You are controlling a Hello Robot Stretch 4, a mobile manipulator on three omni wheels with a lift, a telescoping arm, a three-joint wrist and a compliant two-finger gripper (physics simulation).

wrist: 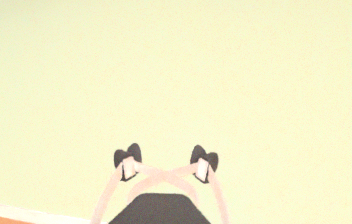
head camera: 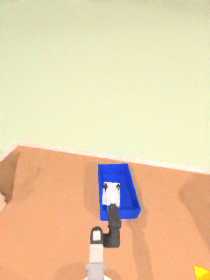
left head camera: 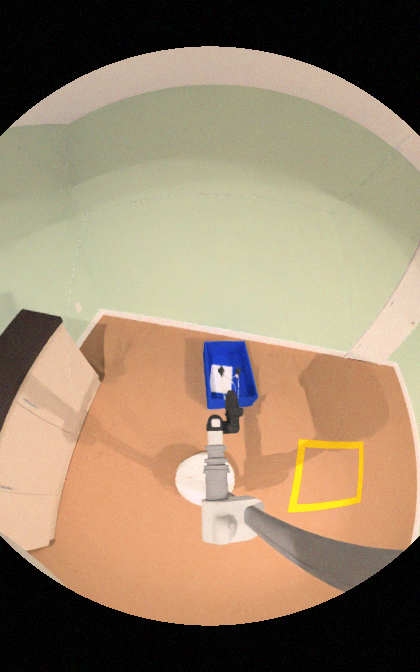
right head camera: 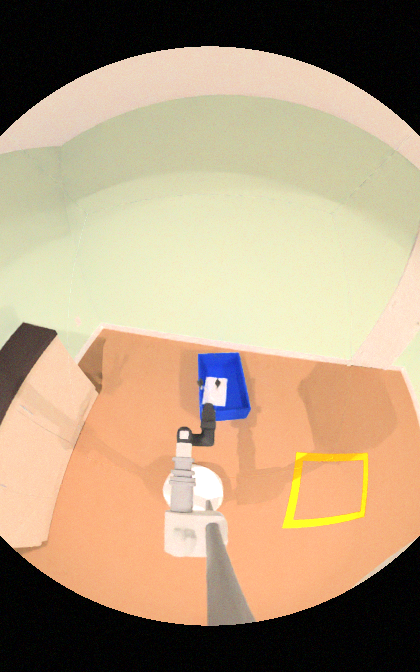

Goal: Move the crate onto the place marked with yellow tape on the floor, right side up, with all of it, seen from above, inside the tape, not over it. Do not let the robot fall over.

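The blue crate stands right side up on the floor near the far wall, its open top up. A white flat thing lies inside it. My gripper is open and empty. It points forward over the crate in the head views; its exact height above the crate cannot be told. The crate does not show in the wrist view. The yellow tape square is on the floor to the right, nearer my base than the crate.
The pale wall rises close behind the crate. A cupboard with a dark top stands at the left. A door is at the far right. My white base is between the cupboard and the tape.
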